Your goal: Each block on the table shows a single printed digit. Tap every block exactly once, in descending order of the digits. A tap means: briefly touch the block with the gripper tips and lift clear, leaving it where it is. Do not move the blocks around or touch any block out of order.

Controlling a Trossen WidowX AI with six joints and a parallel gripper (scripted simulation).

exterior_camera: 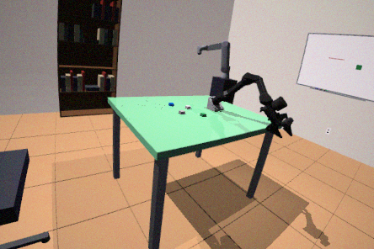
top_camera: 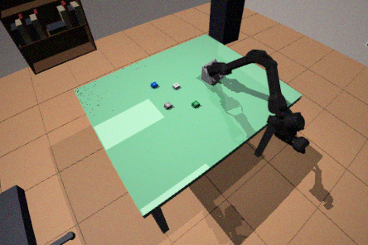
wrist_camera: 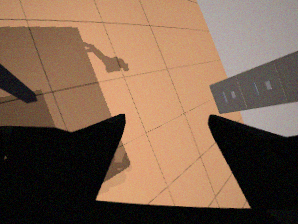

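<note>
Now: gripper tip 35 cm short of the grey block, 59 cm to the left of it and 3 cm above it. Also, from my gripper tip: green block 22 cm ahead, 52 cm to the right, 3 cm below; then white block 23 cm ahead, 70 cm to the right, 3 cm below; then blue block 34 cm ahead, 79 cm to the right, 3 cm below.
</note>
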